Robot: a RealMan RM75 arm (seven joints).
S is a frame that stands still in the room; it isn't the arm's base.
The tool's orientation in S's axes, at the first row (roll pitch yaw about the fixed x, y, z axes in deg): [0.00 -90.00 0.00]
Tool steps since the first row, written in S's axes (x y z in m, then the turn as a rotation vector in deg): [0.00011 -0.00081 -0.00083 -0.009 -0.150 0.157]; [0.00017 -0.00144 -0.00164 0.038 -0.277 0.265]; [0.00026 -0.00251 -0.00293 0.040 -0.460 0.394]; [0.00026 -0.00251 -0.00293 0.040 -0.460 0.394]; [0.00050 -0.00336 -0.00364 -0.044 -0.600 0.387]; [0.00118 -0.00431 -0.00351 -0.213 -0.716 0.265]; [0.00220 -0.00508 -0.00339 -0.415 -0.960 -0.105]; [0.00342 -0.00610 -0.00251 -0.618 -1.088 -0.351]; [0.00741 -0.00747 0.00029 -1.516 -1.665 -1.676]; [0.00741 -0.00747 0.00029 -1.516 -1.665 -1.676]
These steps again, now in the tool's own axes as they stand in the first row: [-0.00083 -0.00081 -0.00011 0.157 -0.150 0.009]; [-0.00164 -0.00144 -0.00017 0.265 -0.277 -0.038]; [-0.00293 -0.00251 -0.00026 0.394 -0.460 -0.040]; [-0.00293 -0.00251 -0.00026 0.394 -0.460 -0.040]; [-0.00364 -0.00336 -0.00050 0.387 -0.600 0.044]; [-0.00351 -0.00431 -0.00118 0.265 -0.716 0.213]; [-0.00339 -0.00508 -0.00220 -0.105 -0.960 0.415]; [-0.00251 -0.00610 -0.00342 -0.351 -1.088 0.618]; [0.00029 -0.00747 -0.00741 -1.676 -1.665 1.516]; [0.00029 -0.00747 -0.00741 -1.676 -1.665 1.516]
